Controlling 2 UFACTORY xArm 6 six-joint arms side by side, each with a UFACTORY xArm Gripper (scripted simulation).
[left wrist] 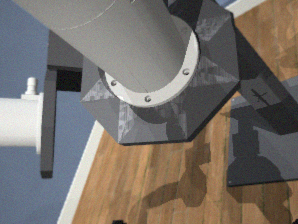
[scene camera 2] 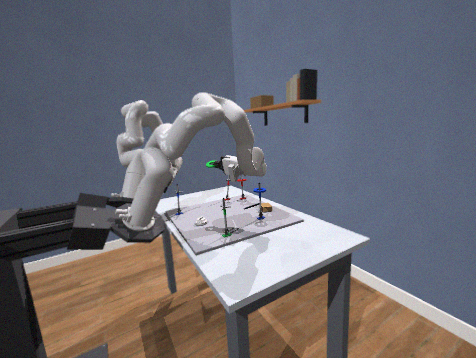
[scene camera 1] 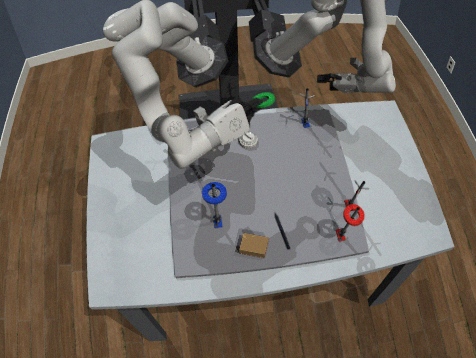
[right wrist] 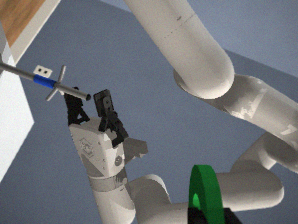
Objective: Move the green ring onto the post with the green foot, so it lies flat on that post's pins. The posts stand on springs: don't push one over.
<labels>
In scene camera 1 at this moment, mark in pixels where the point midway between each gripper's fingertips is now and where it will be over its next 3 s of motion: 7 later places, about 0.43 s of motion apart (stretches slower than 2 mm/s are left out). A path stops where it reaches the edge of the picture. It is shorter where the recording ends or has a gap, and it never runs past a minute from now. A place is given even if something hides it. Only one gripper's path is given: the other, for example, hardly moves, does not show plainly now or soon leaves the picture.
The right gripper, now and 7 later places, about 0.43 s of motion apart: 260,101; 235,111; 210,117; 186,116; 174,112; 175,113; 176,115; 176,117
</labels>
